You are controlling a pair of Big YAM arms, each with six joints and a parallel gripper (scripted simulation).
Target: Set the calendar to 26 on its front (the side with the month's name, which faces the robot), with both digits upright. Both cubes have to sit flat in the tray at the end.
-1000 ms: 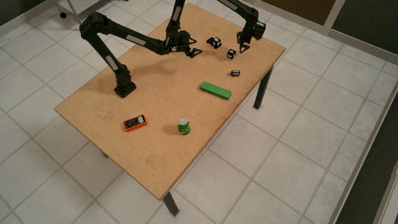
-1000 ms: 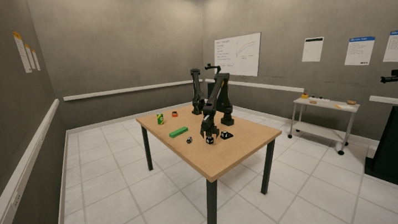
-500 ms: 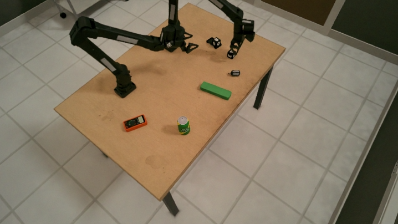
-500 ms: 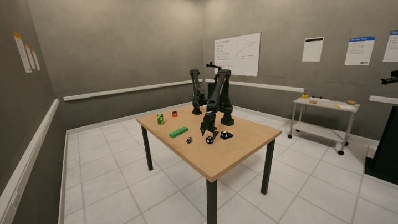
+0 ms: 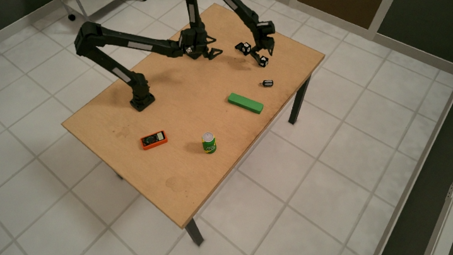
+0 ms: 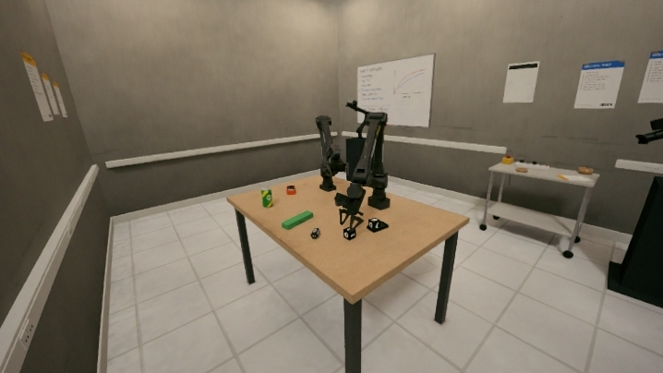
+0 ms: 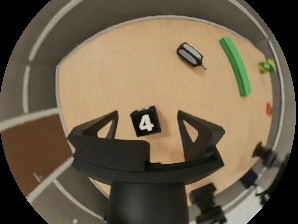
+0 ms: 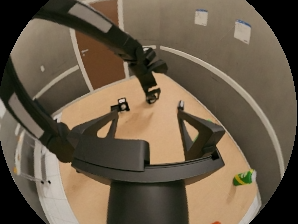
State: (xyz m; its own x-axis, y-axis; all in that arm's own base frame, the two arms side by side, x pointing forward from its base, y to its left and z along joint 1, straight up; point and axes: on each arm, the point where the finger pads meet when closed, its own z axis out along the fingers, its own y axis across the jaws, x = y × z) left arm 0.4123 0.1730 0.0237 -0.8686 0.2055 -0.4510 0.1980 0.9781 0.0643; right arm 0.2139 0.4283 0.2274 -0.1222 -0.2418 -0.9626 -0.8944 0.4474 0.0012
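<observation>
Now: left hand 1 cm past the black calendar cube, 1 cm to the right of it and 4 cm above it.
</observation>
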